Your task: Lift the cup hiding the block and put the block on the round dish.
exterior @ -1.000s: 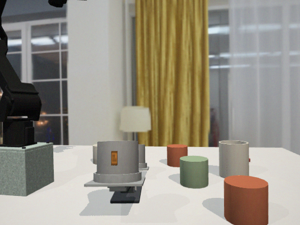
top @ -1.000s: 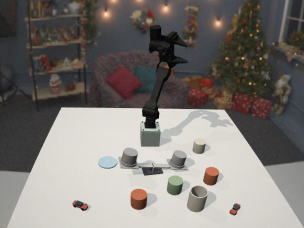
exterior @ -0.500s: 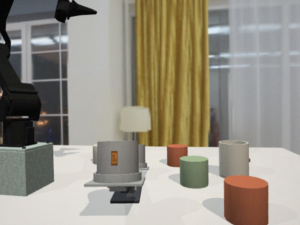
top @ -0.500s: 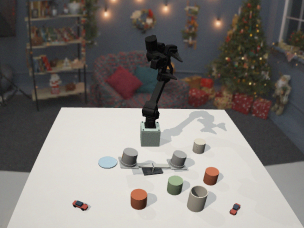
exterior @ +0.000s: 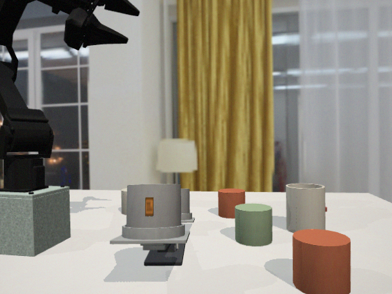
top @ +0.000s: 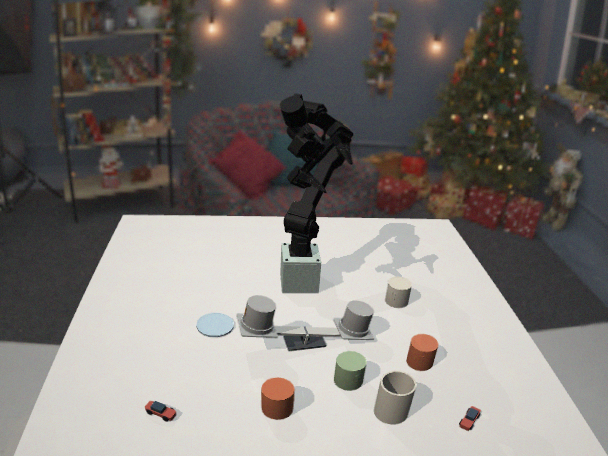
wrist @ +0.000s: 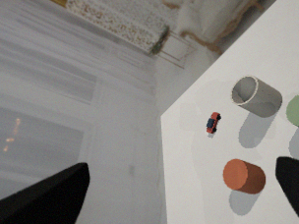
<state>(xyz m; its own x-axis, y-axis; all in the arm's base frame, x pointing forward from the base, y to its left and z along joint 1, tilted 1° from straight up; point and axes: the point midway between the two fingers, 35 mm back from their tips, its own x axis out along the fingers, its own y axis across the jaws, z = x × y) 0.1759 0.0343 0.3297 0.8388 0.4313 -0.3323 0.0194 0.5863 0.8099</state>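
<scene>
The pale grey block lies 60 mm ahead of my gripper tip, 70 mm to the left of it and 380 mm below it. Round my gripper tip: beige cup: 90 mm behind, 220 mm to the left, 380 mm below; then green cylinder: 240 mm ahead, 30 mm to the left, 380 mm below; then pale blue round dish: 10 mm ahead, 290 mm to the right, 420 mm below.
</scene>
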